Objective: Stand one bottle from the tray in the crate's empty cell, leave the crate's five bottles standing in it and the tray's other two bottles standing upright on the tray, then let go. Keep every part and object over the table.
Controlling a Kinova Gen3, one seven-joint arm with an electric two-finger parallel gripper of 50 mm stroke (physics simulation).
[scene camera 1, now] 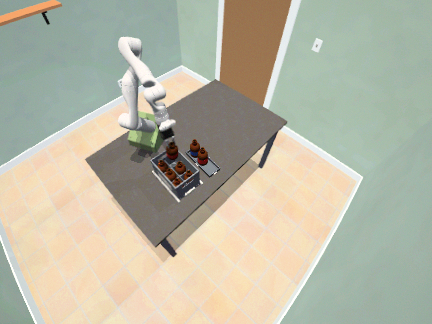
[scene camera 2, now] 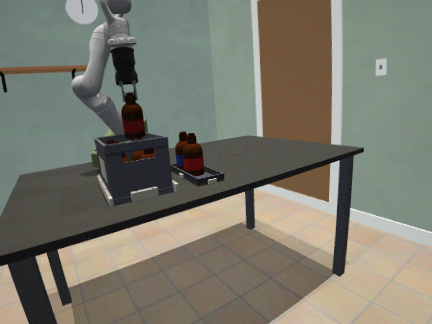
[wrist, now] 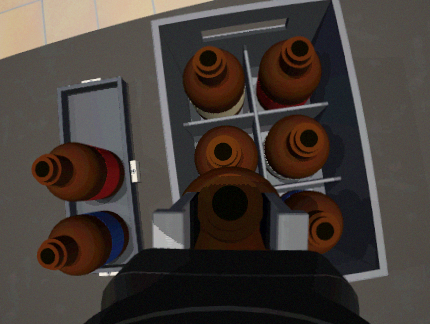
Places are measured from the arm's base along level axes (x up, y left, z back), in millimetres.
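Pixels of known places: gripper, between the fingertips: point(scene camera 1: 171, 145) point(scene camera 2: 130, 100) point(wrist: 230, 212); arm's base, origin of its link: point(scene camera 1: 150, 126).
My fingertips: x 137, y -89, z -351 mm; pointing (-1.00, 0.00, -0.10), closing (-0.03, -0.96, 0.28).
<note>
For each thing: its middle in the pictures, then the offset to it from my fingertips. "spot": a spot on its surface instead. Level surfaces: height alone.
- brown bottle with a red label, middle of its body: point(wrist: 230, 222) point(scene camera 2: 132, 114) point(scene camera 1: 172, 149) dy +4, dx -49, dz +10 mm
- grey crate, middle of its body: point(wrist: 261, 151) point(scene camera 2: 130, 162) point(scene camera 1: 175, 172) dy -43, dx -207, dz -44 mm
- red-label bottle, middle of its body: point(wrist: 76, 172) point(scene camera 2: 192, 153) point(scene camera 1: 202, 155) dy +184, dx -212, dz -83 mm
- blue-label bottle, middle of its body: point(wrist: 81, 244) point(scene camera 2: 184, 150) point(scene camera 1: 195, 147) dy +201, dx -212, dz +5 mm
- tray, a spot on its surface: point(wrist: 95, 117) point(scene camera 1: 210, 168) spot: dy +172, dx -289, dz -169 mm
- dark table, height of its surface: dx -294 mm
My gripper point(scene camera 1: 170, 142) point(scene camera 2: 129, 94) point(wrist: 230, 212) is shut on the neck of a brown bottle with a red label point(scene camera 1: 172, 152) point(scene camera 2: 133, 120). The bottle hangs upright, its base close to the rim height of the grey crate point(scene camera 2: 140, 175) point(wrist: 363, 150), over the end nearest the arm. The held bottle and gripper hide the crate cell below in the wrist view. Five bottles stand in the crate, among them a white-label one point(wrist: 215, 85) and a blue-label one point(wrist: 320, 217). A red-label bottle point(scene camera 2: 193, 157) point(wrist: 82, 172) and a blue-label bottle point(scene camera 2: 180, 151) point(wrist: 82, 245) stand upright on the tray point(scene camera 1: 210, 167) point(wrist: 95, 117).
The crate and tray stand side by side on the dark table point(scene camera 1: 240, 120) point(scene camera 2: 280, 155), with a narrow gap between them. Pale brackets point(scene camera 2: 144, 193) hold the crate's foot. Thin grey dividers point(wrist: 290, 108) part its cells. The green arm base point(scene camera 1: 144, 140) is at the table's far side.
</note>
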